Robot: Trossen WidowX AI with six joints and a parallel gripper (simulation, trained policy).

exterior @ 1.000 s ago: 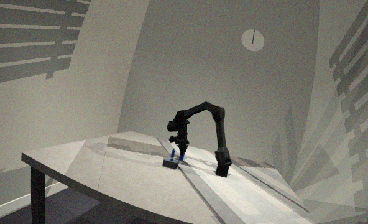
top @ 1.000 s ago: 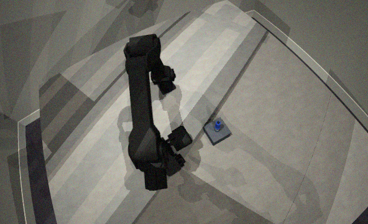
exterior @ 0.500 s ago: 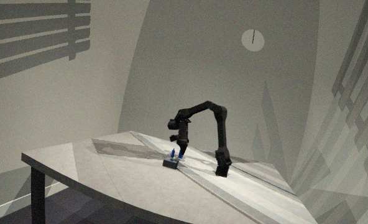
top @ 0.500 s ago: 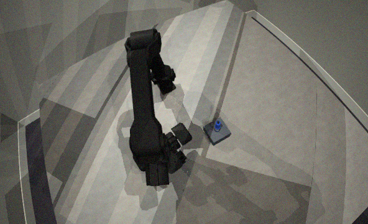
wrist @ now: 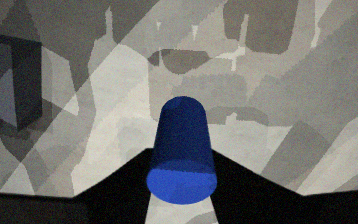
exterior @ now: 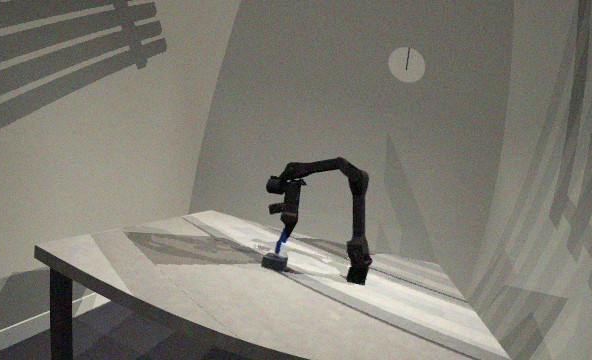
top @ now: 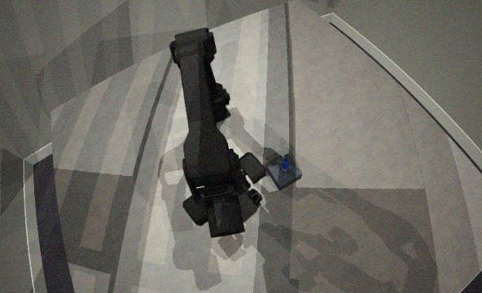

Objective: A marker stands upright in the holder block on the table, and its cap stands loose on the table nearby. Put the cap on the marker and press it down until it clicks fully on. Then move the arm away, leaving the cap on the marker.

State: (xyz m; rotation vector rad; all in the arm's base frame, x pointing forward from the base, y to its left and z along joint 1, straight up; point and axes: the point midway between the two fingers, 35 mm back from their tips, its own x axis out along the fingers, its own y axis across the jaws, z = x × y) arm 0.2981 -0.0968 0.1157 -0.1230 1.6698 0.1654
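The dark holder block lies 170 mm to the left of my gripper tip, 60 mm below it and 10 mm behind it. The rest, counted from my gripper tip: blue cap (10 mm ahead).
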